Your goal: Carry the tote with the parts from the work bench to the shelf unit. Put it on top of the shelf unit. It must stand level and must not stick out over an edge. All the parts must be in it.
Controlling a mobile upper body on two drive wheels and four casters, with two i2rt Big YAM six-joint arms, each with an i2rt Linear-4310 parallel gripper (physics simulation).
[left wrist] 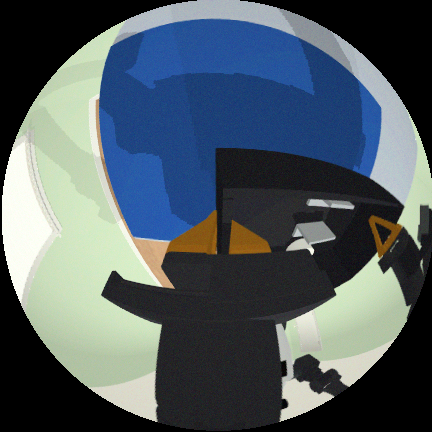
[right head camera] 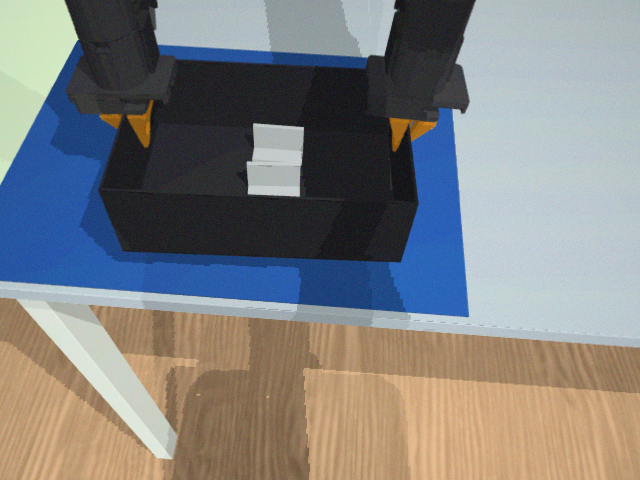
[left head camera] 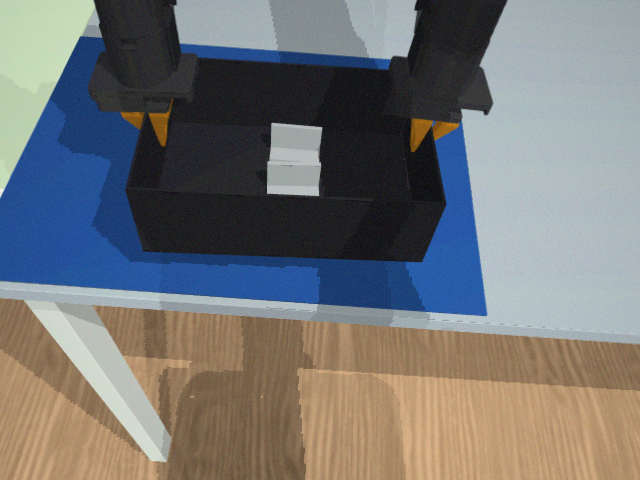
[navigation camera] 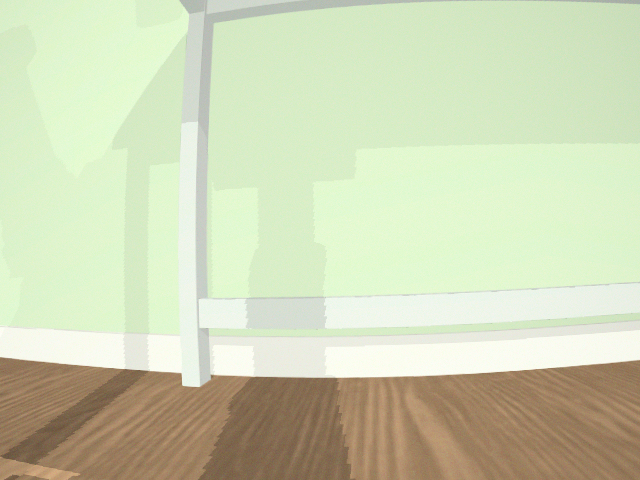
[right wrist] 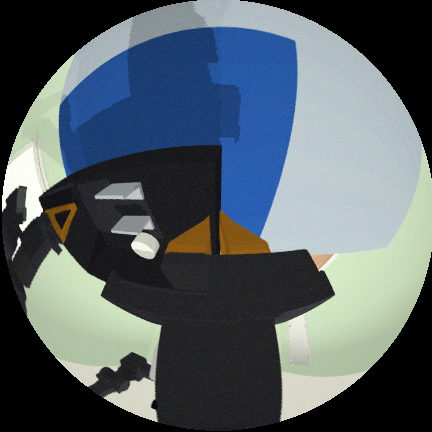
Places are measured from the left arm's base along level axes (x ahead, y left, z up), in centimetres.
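Where they show: left gripper, fingertip midpoint: [right head camera: 144, 144] [left head camera: 161, 142] [right wrist: 74, 205]; right gripper, fingertip midpoint: [left wrist: 370, 217] [right head camera: 396, 147] [left head camera: 414, 148] [right wrist: 217, 215]; left arm's base, origin of the base link: [right wrist: 130, 369]; right arm's base, origin of the base link: [left wrist: 308, 371].
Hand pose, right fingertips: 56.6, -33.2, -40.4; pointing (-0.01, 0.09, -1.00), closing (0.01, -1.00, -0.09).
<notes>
Each offset is from my right fingertips to the top centre of the thing, as dx, dy, dz. "spot": to the spot under its first point. Level surfaces: height alone.
The black open tote {-3.6, +14.7, +7.2} [left head camera: 287, 207] is over the blue mat {dz -8.9} [left head camera: 62, 216] on the work bench, level, and seems to hang just above the mat. Inside are two grey angle brackets {+1.2, +14.1, +0.7} [left head camera: 293, 160] and a small white cylinder {-9.9, +14.0, -0.7} [right wrist: 144, 245], which the tote's front wall hides in the head views. My left gripper [left head camera: 149, 124] is shut on the tote's left end wall, with one orange finger inside and one outside; the left wrist view [left wrist: 221, 238] shows the wall between the fingers. My right gripper [left head camera: 431, 131] is shut the same way on the right end wall, as the right wrist view [right wrist: 216, 238] shows. The shelf unit is not in view.
The grey bench top {dz -9.1} [left head camera: 558, 180] stretches to the right of the mat. The bench's front edge and a white leg {spot: -12.2, +44.4, -41.2} [left head camera: 103, 371] stand over the wood floor. The navigation camera shows a bench leg {spot: +51.8, +41.2, -64.0} [navigation camera: 195, 207], a low cross rail [navigation camera: 413, 310] and a green wall close behind.
</notes>
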